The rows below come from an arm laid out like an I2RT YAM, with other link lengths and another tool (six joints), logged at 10 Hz.
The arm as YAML. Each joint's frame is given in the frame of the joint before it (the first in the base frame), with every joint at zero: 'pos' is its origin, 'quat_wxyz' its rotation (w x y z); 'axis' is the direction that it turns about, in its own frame. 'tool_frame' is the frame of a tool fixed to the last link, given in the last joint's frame.
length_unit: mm
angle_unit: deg
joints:
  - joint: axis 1
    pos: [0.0, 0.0, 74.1]
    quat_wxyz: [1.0, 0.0, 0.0, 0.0]
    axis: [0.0, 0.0, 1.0]
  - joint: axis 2
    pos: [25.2, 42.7, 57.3]
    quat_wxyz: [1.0, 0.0, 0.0, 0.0]
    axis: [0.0, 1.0, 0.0]
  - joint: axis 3
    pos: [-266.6, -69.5, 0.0]
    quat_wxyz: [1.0, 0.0, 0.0, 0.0]
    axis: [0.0, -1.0, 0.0]
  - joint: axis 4
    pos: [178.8, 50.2, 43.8]
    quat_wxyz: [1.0, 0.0, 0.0, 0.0]
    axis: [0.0, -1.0, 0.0]
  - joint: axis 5
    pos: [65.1, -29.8, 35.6]
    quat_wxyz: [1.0, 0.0, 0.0, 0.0]
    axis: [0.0, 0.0, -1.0]
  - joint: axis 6
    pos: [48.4, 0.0, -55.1]
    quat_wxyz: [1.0, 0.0, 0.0, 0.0]
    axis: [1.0, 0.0, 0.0]
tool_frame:
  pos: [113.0, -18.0, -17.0]
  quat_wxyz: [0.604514, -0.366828, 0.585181, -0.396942]
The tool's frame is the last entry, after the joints.
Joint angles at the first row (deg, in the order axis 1, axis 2, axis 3, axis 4, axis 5, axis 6):
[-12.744, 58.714, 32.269, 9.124, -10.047, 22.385]
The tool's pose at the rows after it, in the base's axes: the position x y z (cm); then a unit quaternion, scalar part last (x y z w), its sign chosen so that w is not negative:
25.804, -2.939, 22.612, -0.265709, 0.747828, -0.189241, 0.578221
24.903, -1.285, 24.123, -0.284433, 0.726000, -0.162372, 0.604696
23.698, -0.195, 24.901, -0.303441, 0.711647, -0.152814, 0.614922
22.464, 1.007, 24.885, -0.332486, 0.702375, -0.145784, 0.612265
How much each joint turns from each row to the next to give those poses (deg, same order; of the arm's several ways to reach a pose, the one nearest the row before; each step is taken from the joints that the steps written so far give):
[-0.027, -3.009, 4.007, -7.195, -5.830, 1.060]
[0.203, -3.707, 1.368, -2.755, -4.781, 0.618]
[0.640, -3.657, 0.946, -3.656, -2.138, -0.822]
[2.443, -2.958, 0.689, -4.430, -0.231, -2.036]

